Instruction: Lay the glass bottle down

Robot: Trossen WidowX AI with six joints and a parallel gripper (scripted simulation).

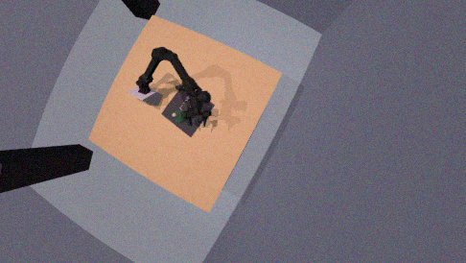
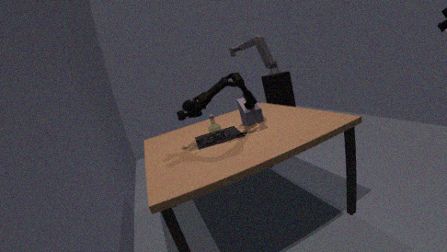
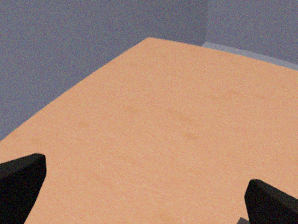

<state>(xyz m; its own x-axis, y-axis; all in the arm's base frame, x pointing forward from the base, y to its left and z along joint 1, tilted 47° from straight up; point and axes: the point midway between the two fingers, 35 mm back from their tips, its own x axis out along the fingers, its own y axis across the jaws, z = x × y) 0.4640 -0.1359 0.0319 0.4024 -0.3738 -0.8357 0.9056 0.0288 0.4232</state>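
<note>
Now: the green glass bottle 20 cm behind my gripper tip, 10 cm below it and 2 cm to the left of it. Also, from my gripper tip: dark mat (19 cm below, 18 cm behind, 9 cm to the left).
</note>
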